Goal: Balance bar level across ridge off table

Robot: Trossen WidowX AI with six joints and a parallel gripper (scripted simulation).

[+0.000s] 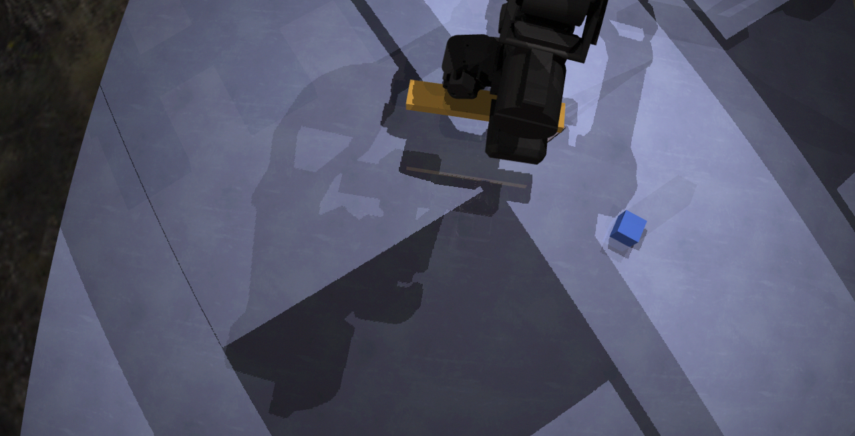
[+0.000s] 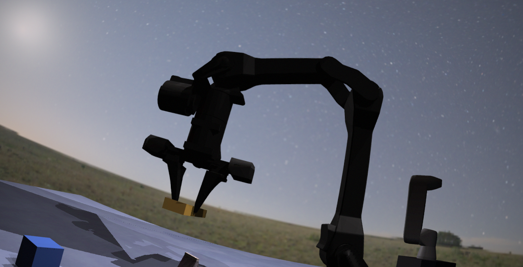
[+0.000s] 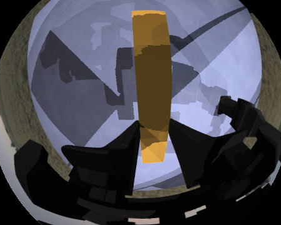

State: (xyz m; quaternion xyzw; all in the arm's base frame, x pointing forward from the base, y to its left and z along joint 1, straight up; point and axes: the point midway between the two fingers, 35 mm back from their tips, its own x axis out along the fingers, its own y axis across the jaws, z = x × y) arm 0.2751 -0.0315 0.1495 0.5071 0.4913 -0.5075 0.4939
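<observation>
Right now the orange bar is 3 cm to the right of my gripper tip. Also, from my gripper tip: blue cube 19 cm to the left, 10 cm below, 10 cm ahead.
</observation>
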